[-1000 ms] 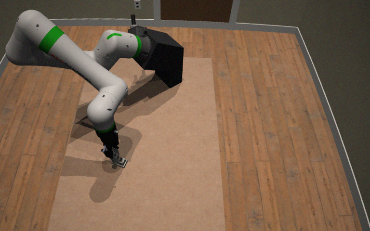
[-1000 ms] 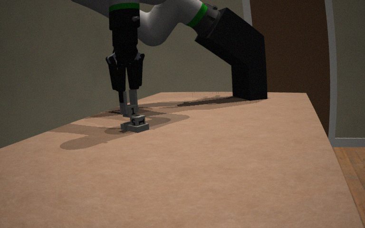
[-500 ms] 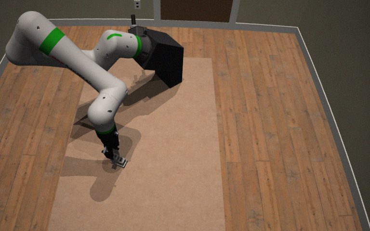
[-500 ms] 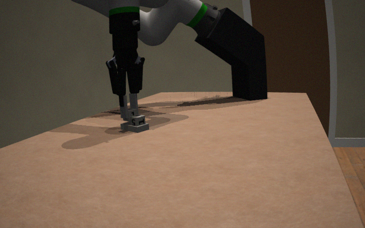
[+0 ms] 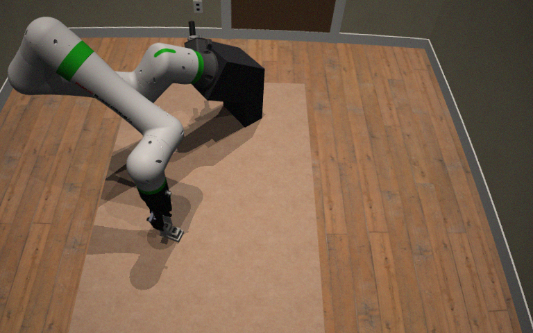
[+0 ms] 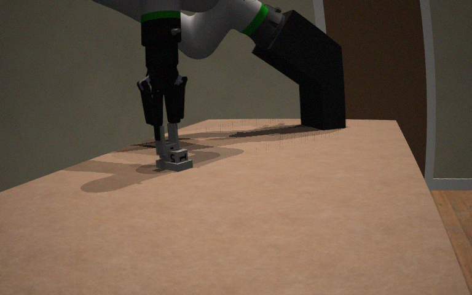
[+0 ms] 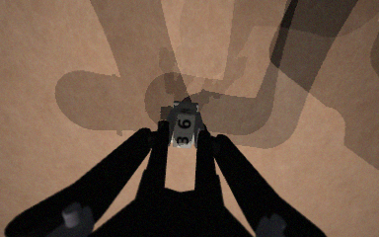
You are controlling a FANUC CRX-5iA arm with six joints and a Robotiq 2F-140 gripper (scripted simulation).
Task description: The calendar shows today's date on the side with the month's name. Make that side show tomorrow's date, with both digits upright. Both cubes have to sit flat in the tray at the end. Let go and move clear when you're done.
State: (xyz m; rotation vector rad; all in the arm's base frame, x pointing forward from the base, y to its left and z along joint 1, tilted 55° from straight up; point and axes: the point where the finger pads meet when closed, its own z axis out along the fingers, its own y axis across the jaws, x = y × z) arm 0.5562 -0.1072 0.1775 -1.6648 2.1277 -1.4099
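The grey number cube is 3 cm below my hand. From my hand the other things lie so: grey calendar tray (5 cm below, 2 cm to the left, 1 cm ahead).
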